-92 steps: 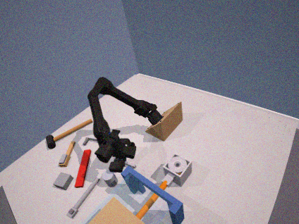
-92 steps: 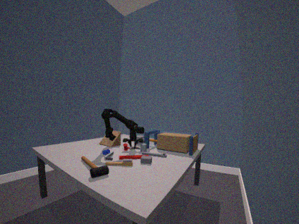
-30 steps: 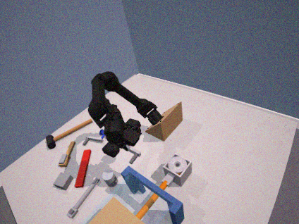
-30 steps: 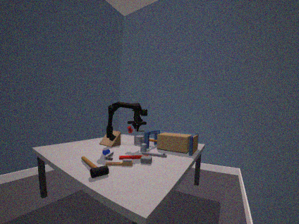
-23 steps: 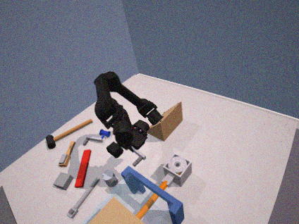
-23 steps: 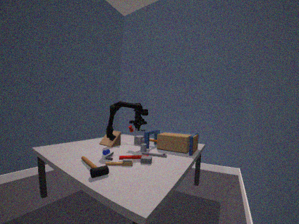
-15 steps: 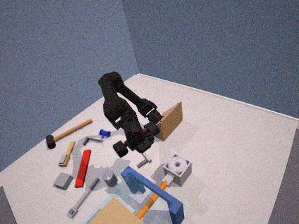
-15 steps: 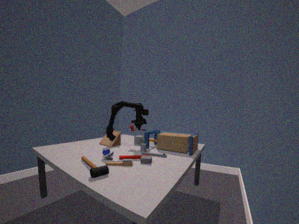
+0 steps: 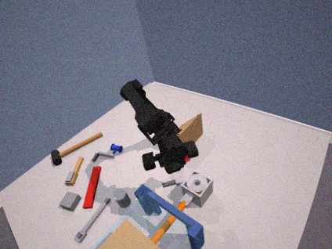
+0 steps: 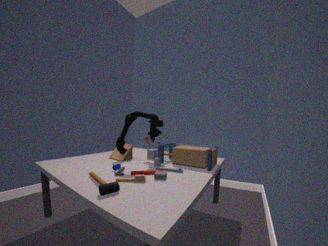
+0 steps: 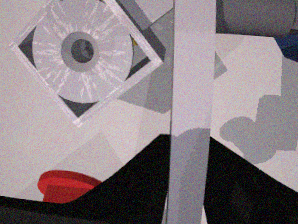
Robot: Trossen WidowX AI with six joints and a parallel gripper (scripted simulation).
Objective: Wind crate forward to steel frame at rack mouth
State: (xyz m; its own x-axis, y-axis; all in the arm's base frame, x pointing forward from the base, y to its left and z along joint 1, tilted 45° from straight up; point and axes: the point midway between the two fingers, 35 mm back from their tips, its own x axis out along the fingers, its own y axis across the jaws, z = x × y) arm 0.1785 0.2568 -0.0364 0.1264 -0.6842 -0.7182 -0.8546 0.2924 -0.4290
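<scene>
My gripper tip is now 6 cm past the red knob, 2 cm to the left of it and 2 cm below it. From my gripper tip the other things lie so: winch handle: 1 cm behind, 1 cm above; then grey winch: 6 cm behind, 5 cm to the left, 14 cm below; then blue steel frame: 11 cm ahead, 8 cm to the left, 7 cm below.
</scene>
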